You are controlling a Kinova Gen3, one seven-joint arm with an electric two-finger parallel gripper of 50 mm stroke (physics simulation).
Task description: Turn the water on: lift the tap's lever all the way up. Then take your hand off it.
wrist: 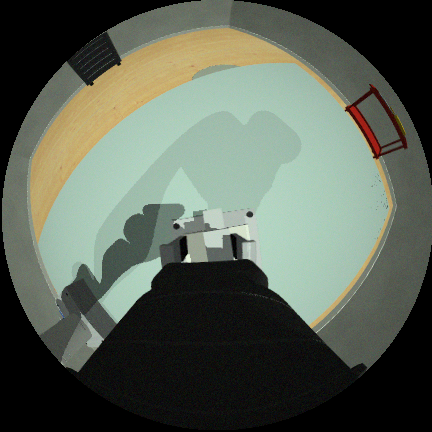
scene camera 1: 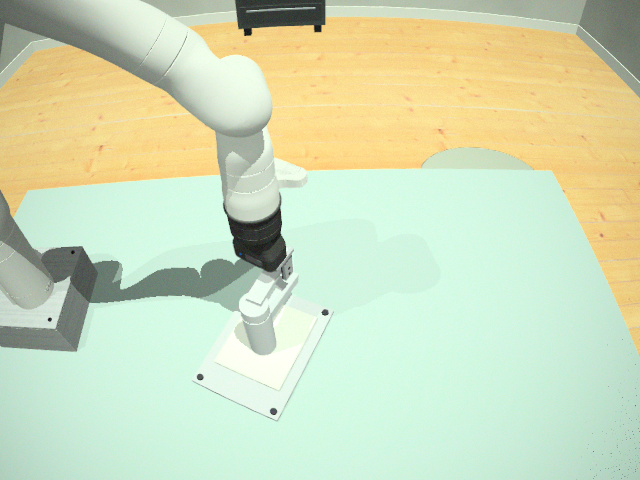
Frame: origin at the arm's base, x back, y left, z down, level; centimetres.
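Seen in the pictures: gripper, fingertip midpoint: [wrist: 208, 243] [scene camera 1: 273, 268]; arm's base, link origin: [wrist: 80, 325] [scene camera 1: 34, 290].
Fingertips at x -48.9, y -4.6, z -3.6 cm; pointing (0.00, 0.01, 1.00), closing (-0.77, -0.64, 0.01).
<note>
Offsets run from my fingertips to a thing's top centre. Level surfaces: height alone.
The tap [scene camera 1: 260, 335] [wrist: 213, 218] is a light grey upright cylinder on a flat plate @(dx +3.7, dy -7.7, dz +11.8 cm) [scene camera 1: 235, 391]. Its spout @(dx -0.1, dy -1.8, dz +3.1 cm) [scene camera 1: 283, 299] points to the upper right in the scene view. The flat lever @(dx +1.0, dy -3.4, dz -2.6 cm) [scene camera 1: 262, 290] runs out from the cap above the spout, at a low angle and close to it. My gripper [scene camera 1: 284, 273] [wrist: 208, 243] is open, with no thing held. It is at the lever's outer end, pointing down. In the wrist view parts of the tap show between and beyond the fingers. The lever's tip is partly hidden, and whether a finger touches it cannot be told.
The robot's grey base block [scene camera 1: 74, 304] [wrist: 90, 302] stands on the pale green table @(dz +13.0 cm) [scene camera 1: 439, 361] at the left. The plate has dark round bolts at its corners. A dark cabinet [scene camera 1: 280, 14] [wrist: 95, 57] stands on the floor beyond the table. A red frame [wrist: 365, 131] stands by the wall.
</note>
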